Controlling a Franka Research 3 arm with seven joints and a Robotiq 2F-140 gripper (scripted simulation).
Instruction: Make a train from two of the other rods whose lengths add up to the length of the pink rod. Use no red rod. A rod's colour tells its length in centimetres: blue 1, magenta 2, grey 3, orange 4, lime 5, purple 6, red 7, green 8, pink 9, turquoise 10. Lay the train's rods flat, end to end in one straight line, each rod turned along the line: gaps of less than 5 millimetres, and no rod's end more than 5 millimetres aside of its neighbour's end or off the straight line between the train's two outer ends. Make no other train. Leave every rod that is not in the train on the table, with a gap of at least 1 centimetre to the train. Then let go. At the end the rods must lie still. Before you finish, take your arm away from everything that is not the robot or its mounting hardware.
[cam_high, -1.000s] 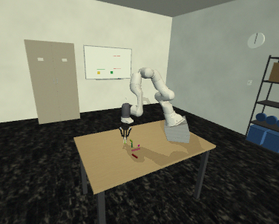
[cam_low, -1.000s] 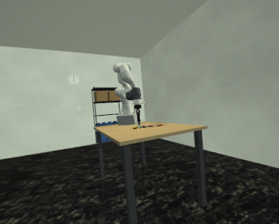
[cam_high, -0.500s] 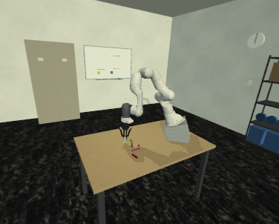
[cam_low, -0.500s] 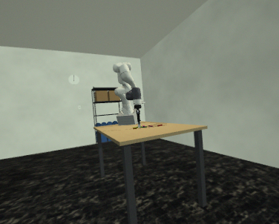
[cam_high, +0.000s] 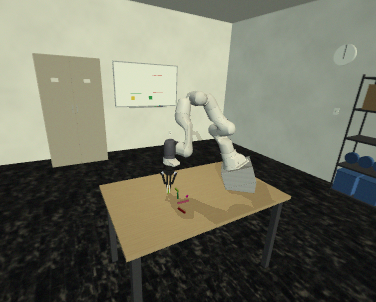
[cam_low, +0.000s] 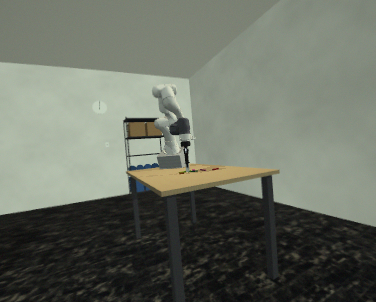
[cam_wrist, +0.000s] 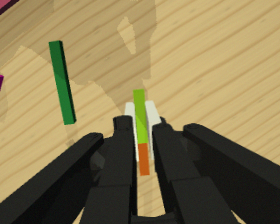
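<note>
Now: hand 40 mm to the left of the orange rod, 40 mm above it and 20 mm past it. Round my hand: pink rod: 160 mm to the left, 40 mm below, 40 mm behind; then green rod: 70 mm to the left, 50 mm behind, 40 mm below; then magenta rod: 110 mm behind, 100 mm to the left, 40 mm below.
</note>
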